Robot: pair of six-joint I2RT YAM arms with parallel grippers.
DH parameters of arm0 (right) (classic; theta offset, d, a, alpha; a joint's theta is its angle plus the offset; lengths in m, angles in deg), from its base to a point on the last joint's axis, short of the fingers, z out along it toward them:
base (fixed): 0 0 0 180
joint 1: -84.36 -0.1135 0.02 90
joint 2: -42.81 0 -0.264 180
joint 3: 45.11 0 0.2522 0
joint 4: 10.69 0 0.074 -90
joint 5: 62.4 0 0 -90
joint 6: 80.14 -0.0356 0 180
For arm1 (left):
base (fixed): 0 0 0 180
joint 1: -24.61 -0.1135 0.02 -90
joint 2: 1.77 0 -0.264 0
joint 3: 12.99 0 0.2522 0
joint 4: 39.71 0 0.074 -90
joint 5: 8.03 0 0 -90
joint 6: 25.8 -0.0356 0 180
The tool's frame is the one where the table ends.
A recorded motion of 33 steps. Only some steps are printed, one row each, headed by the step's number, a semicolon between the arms.
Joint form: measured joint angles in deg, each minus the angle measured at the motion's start. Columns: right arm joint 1, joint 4, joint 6, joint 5, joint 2, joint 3; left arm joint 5, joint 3, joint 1, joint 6, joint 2, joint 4.
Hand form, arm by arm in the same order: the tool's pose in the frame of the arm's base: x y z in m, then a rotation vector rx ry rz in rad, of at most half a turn. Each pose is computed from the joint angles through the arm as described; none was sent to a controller.
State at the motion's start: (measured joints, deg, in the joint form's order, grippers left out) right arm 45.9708 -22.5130 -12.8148 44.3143 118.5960 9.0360; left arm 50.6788 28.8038 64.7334 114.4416 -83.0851 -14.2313
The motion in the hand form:
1: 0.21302 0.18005 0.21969 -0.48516 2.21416 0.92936; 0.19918 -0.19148 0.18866 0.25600 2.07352 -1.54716
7: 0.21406 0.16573 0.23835 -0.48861 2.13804 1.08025; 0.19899 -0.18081 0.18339 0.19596 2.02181 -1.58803
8: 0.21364 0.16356 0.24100 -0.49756 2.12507 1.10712; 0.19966 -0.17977 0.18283 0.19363 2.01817 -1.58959
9: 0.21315 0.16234 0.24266 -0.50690 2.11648 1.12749; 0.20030 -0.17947 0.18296 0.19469 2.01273 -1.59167
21: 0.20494 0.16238 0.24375 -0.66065 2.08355 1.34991; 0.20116 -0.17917 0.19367 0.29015 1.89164 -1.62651
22: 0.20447 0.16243 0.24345 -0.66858 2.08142 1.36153; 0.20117 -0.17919 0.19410 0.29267 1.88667 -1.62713
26: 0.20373 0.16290 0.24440 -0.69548 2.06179 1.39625; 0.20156 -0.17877 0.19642 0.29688 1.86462 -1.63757
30: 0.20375 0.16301 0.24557 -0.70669 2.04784 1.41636; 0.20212 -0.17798 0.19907 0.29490 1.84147 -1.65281
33: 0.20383 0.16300 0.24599 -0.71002 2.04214 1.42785; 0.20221 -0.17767 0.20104 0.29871 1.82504 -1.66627
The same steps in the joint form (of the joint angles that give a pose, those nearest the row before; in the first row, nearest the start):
1: 0.42 0.13 -0.33 1.05 -0.57 0.00; 0.02 -0.24 -0.09 0.61 -0.07 0.87
7: 3.96 1.27 -1.86 9.38 -4.31 -0.13; -0.44 -3.45 -1.86 3.85 -0.53 8.18
8: 4.48 1.42 -1.97 11.02 -4.90 -0.20; -0.63 -3.61 -2.14 3.93 -0.70 8.70
9: 4.79 1.51 -2.01 12.26 -5.27 -0.24; -0.79 -3.61 -2.29 3.96 -0.85 9.14
21: 5.22 2.01 -1.99 25.27 -5.95 -1.05; -3.28 -3.61 -2.73 2.36 -0.85 15.04
22: 5.22 2.14 -2.01 25.92 -5.95 -1.16; -3.30 -3.61 -2.73 2.32 -0.85 15.28
26: 5.25 3.00 -2.05 27.91 -5.94 -1.29; -3.59 -3.61 -2.89 2.69 -0.85 16.57
30: 5.33 3.70 -2.30 29.00 -5.94 -1.31; -3.89 -3.63 -3.13 3.50 -0.85 18.10
33: 5.40 4.11 -2.56 29.57 -5.92 -1.35; -4.31 -3.63 -3.23 4.04 -0.85 19.19

